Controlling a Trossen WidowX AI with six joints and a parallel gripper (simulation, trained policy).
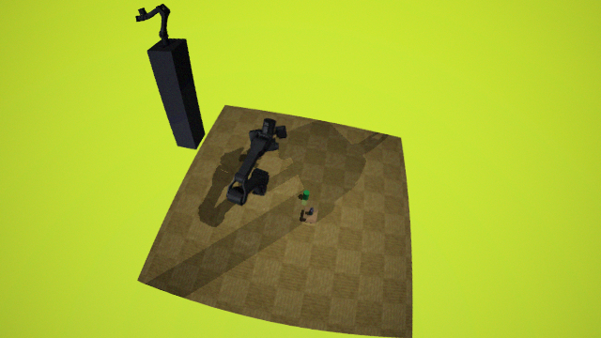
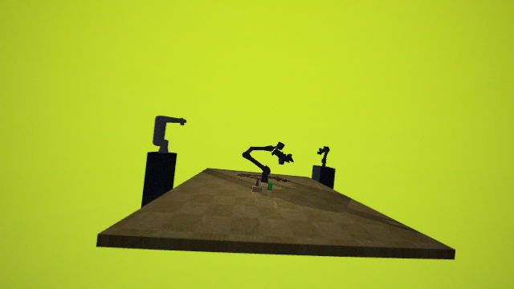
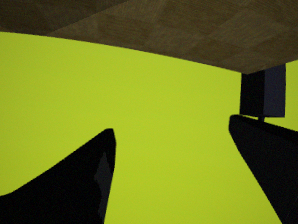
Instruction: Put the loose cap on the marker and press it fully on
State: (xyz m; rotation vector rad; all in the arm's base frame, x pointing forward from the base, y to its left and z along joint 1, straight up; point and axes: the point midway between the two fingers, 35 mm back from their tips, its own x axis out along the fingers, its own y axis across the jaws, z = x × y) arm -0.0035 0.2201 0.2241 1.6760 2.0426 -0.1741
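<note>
My gripper tip is 26 cm short of the green cap, 24 cm to the left of it and 18 cm above it. From my gripper tip the other things lie so: holder block (30 cm ahead, 35 cm to the right, 19 cm below).
</note>
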